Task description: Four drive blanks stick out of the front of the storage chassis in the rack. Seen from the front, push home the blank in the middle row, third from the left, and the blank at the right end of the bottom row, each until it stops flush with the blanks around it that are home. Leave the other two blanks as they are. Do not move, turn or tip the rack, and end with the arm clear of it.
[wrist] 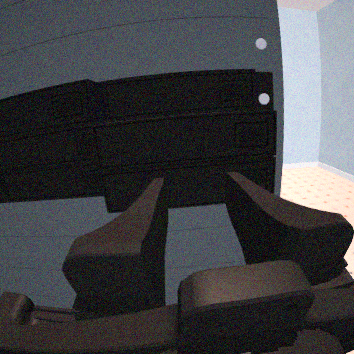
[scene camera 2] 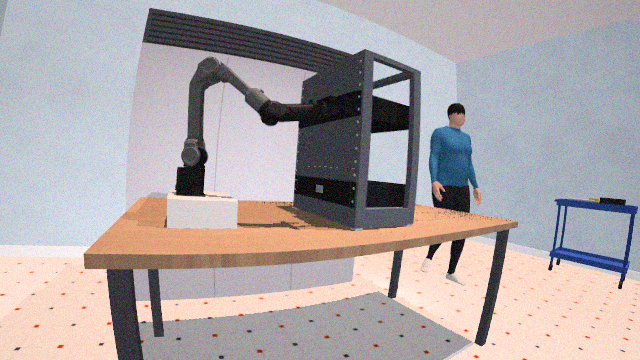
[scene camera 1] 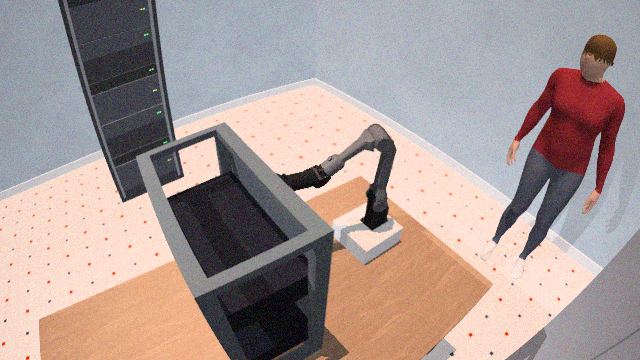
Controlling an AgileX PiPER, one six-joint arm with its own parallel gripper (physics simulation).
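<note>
The grey rack [scene camera 1: 265, 262] [scene camera 2: 365, 140] [wrist: 150, 45] stands upright on the table. The black storage chassis [scene camera 1: 220, 220] [scene camera 2: 387, 115] sits in its upper part. In the wrist view, the right-end blanks of the top row [wrist: 175, 95], middle row [wrist: 175, 142] and bottom row [wrist: 132, 192] are very dark; how far each sticks out is hard to tell. My gripper [wrist: 195, 189] is open, with nothing seen between its fingers. Its tips overlap the bottom row's right-end blank in view; contact cannot be told. Scene camera 1 has the fingertips hidden behind the rack.
The arm's white base [scene camera 1: 367, 237] [scene camera 2: 201, 211] stands on the wooden table [scene camera 1: 400, 285] [scene camera 2: 280, 247], before the rack front. A second black unit [scene camera 2: 337, 192] sits low in the rack. A tall server cabinet [scene camera 1: 120, 105], two people and a blue cart [scene camera 2: 592, 257] stand away from the table.
</note>
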